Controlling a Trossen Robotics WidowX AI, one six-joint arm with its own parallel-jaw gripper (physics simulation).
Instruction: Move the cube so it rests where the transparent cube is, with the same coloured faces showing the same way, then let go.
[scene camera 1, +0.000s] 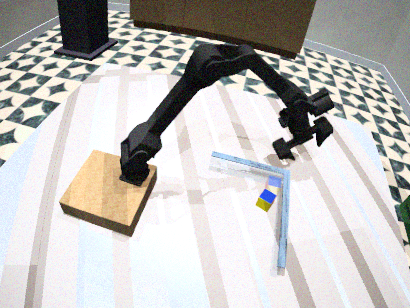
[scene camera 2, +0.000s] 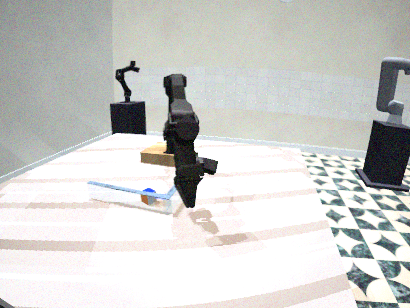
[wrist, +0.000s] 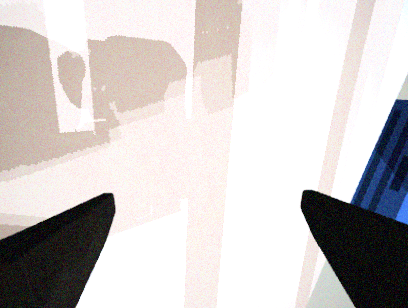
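Where they show: gripper, fingertip midpoint: (scene camera 1: 306, 152) (scene camera 2: 190, 208) (wrist: 209, 199); arm's base at its link origin: (scene camera 1: 134, 174) (scene camera 2: 172, 151).
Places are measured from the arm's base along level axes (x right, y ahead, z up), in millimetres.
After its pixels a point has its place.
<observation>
The cube (scene camera 1: 266, 200) (scene camera 2: 148, 196) rests on the table, with a blue top and a yellow side in scene camera 1 and an orange side in scene camera 2. The transparent cube (scene camera 1: 274, 182) @(z -17, x -146, y 367 mm), with a pale blue top, is right beside it, nearer the corner of the low walls. It is hard to make out in scene camera 2. My gripper (scene camera 1: 306, 151) @(z 17, x -281, y 448 mm) (scene camera 2: 190, 205) @(z 17, x -281, y 448 mm) (wrist: 209, 199) @(z 17, x -281, y 448 mm) is open and empty, above the table outside the walled corner, apart from the cube. Neither cube shows in the wrist view.
Two low see-through walls with blue top edges (scene camera 1: 285, 220) @(z 3, x -9, y 412 mm) (scene camera 2: 125, 190) @(z 3, x -41, y 415 mm) meet in a corner around the cubes. The arm stands by a wooden block (scene camera 1: 107, 192) @(z -2, x 83, y -38 mm) (scene camera 2: 156, 156) @(z -14, x 58, y 52 mm). A blue slatted object (wrist: 382, 165) shows at the right of the wrist view, past the table edge.
</observation>
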